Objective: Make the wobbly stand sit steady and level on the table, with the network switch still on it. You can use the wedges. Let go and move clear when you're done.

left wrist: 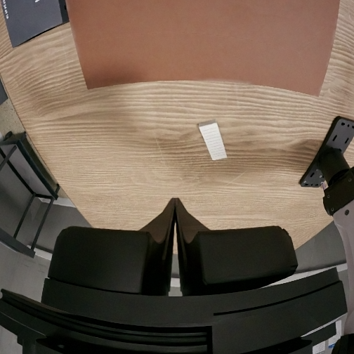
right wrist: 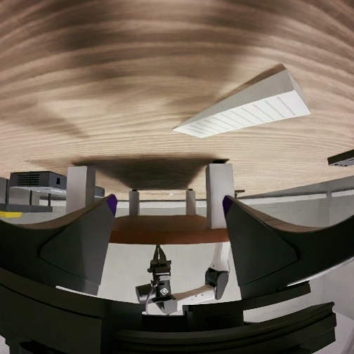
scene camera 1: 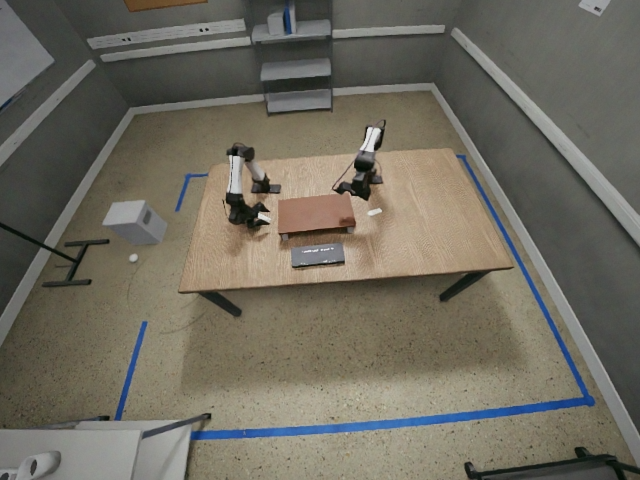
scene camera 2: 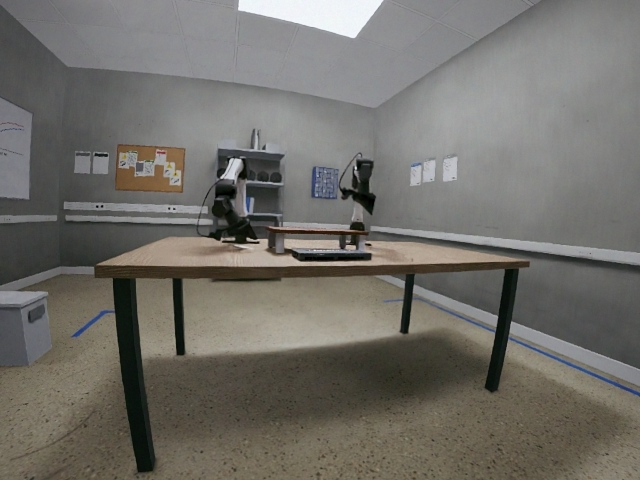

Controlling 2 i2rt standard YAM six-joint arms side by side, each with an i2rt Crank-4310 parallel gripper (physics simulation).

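Observation:
The brown stand is on the table on grey legs; its top slopes slightly down to the right in scene camera 2. The black network switch lies on the table in front of it, off the stand. One white wedge lies right of the stand in scene camera 1; another wedge lies left of it. My left gripper is shut and empty above the table. My right gripper is open, low beside its wedge.
The wooden table carries both arm bases behind the stand. The left arm's base is near its wedge, and the right arm's base is near the stand's back left corner in scene camera 1.

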